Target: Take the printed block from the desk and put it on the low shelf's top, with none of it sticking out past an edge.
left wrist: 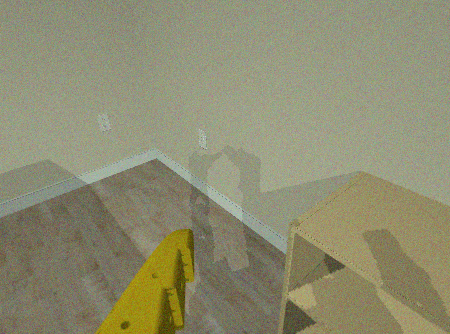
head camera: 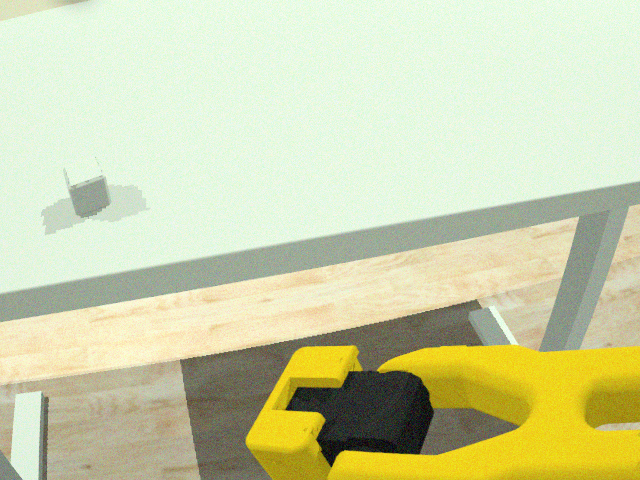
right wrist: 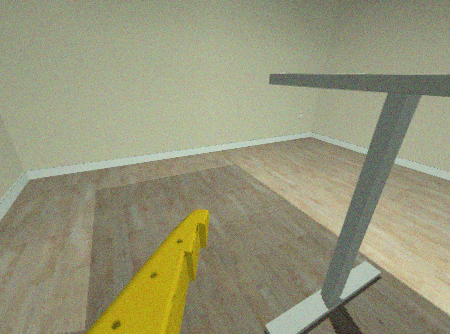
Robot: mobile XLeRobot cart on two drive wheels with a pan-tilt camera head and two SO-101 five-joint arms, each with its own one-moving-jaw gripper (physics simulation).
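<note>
The printed block stands on the white desk at the left of the head view, a little back from its front edge. Its grey front face shows; its pale top blends with the desk. The low shelf is at the lower right of the left wrist view, with its light wooden top and open front. My left gripper is open, with one notched jaw in view and the shelf to its right. My right gripper is open, with one notched jaw in view, left of the desk's leg. The block does not show in either wrist view.
My left arm crosses the lower right of the head view, in front of the desk's edge. A grey desk leg slants down to a white foot. Walls and white skirting stand beyond the wooden floor in both wrist views.
</note>
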